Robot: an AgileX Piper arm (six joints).
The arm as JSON. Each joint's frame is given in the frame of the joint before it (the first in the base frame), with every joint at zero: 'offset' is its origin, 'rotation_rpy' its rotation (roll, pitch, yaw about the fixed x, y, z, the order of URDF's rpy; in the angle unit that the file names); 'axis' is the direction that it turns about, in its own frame. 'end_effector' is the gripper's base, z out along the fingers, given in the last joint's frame.
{
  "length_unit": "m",
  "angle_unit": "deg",
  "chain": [
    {
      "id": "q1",
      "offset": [
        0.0,
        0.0,
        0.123
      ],
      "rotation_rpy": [
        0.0,
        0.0,
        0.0
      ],
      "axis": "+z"
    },
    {
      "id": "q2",
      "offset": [
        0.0,
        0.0,
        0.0
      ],
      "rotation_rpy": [
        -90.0,
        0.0,
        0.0
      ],
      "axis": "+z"
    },
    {
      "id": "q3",
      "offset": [
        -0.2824,
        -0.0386,
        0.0
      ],
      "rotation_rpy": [
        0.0,
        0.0,
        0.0
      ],
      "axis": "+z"
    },
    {
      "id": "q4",
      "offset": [
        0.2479,
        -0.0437,
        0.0
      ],
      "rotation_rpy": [
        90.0,
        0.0,
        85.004
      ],
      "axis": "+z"
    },
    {
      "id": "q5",
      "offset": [
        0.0,
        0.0,
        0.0
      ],
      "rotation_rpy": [
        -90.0,
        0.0,
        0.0
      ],
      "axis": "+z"
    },
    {
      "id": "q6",
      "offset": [
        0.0,
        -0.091,
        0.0
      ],
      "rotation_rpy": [
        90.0,
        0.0,
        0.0
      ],
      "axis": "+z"
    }
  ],
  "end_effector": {
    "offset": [
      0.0,
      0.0,
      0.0
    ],
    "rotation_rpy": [
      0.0,
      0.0,
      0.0
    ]
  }
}
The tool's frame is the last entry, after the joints.
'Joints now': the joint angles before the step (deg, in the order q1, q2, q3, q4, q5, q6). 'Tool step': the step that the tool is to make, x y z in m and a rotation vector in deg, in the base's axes. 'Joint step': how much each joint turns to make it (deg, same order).
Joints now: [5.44 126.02 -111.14 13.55 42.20 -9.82]
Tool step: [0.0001 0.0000 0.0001 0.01 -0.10 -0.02]
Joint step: [0.00 -0.01 0.01 0.01 -0.11 -0.01]
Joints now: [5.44 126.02 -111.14 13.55 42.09 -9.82]
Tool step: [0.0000 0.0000 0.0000 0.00 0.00 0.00]
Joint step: [0.00 0.00 0.00 0.00 0.00 0.00]
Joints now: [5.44 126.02 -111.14 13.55 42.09 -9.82]
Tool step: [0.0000 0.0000 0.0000 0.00 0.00 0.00]
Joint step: [0.00 0.00 0.00 0.00 0.00 0.00]
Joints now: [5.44 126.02 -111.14 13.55 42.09 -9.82]
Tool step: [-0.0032 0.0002 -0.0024 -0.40 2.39 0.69]
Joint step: [0.01 0.00 0.00 -0.22 2.49 -0.10]
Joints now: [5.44 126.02 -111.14 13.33 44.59 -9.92]
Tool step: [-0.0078 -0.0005 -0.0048 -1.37 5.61 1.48]
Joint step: [0.01 0.01 -0.09 -1.08 5.94 0.01]
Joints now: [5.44 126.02 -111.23 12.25 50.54 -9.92]
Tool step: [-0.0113 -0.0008 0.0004 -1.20 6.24 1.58]
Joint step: [0.00 -0.64 -0.01 -0.86 7.13 0.00]
